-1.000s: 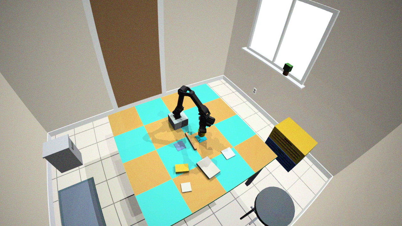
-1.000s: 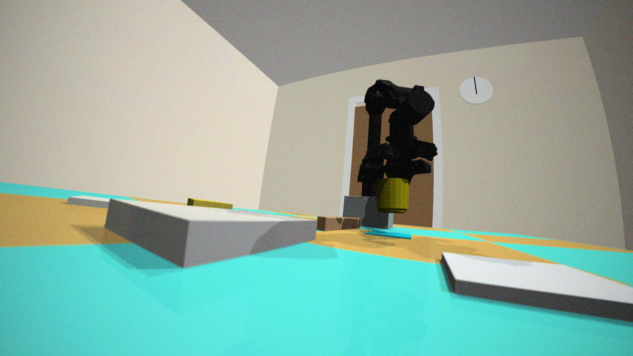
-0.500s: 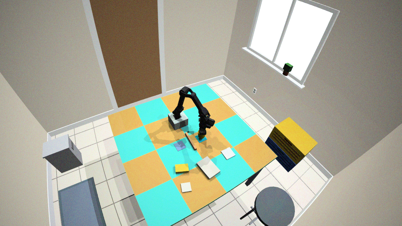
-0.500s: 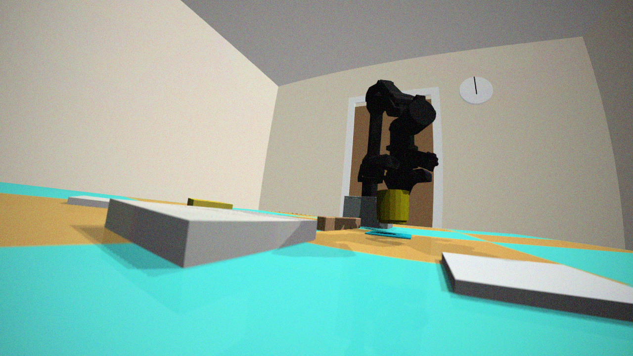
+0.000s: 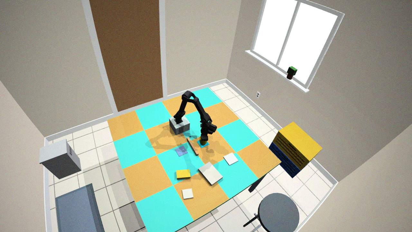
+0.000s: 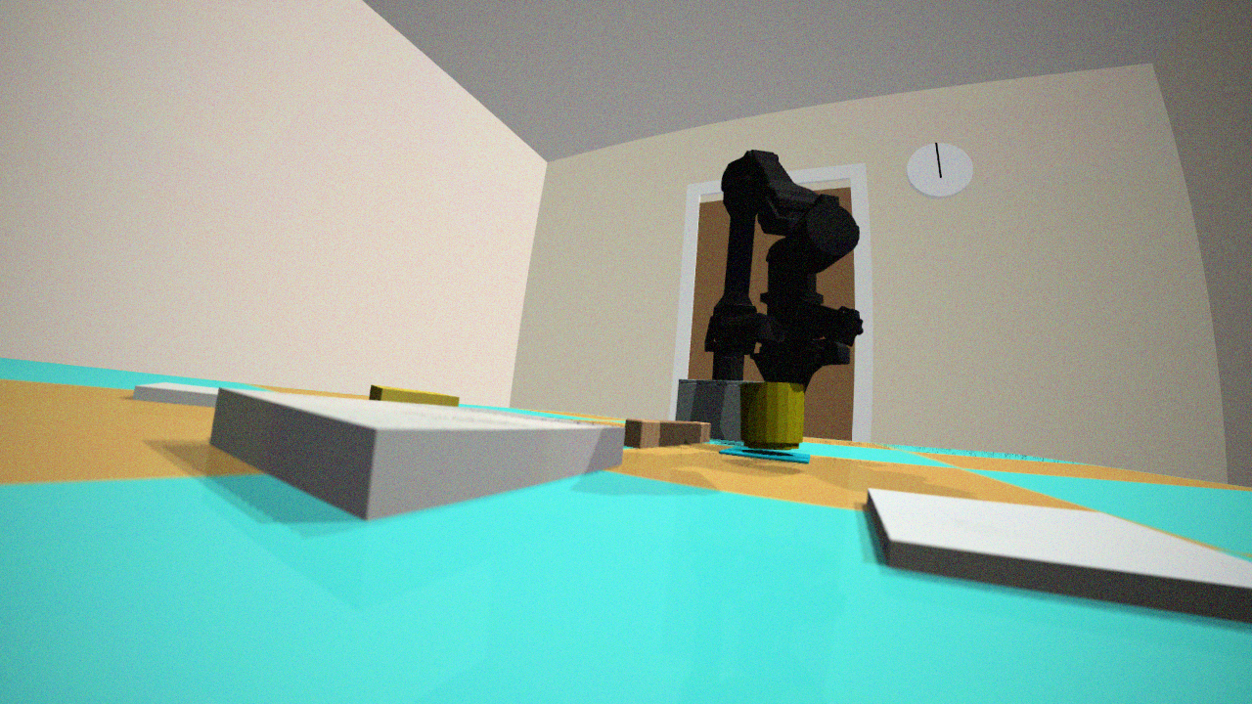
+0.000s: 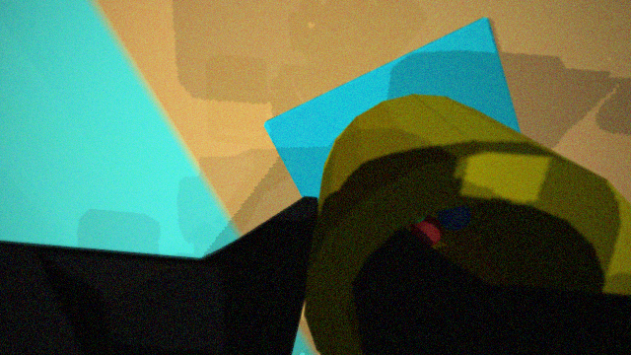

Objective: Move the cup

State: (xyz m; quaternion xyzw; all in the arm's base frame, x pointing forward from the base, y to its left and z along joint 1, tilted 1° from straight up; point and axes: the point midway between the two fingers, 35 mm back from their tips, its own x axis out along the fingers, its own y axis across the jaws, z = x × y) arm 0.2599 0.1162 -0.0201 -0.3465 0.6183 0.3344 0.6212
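The bright blue pad is 50 mm below my gripper tip, 30 mm ahead of it and 20 mm to the right of it. Also, from my gripper tip: olive-yellow cup: 20 mm to the right, 20 mm ahead; then thin wooden bar: 130 mm to the right, 40 mm below, 10 mm ahead; then grey-blue pad: 240 mm to the right, 50 mm below.
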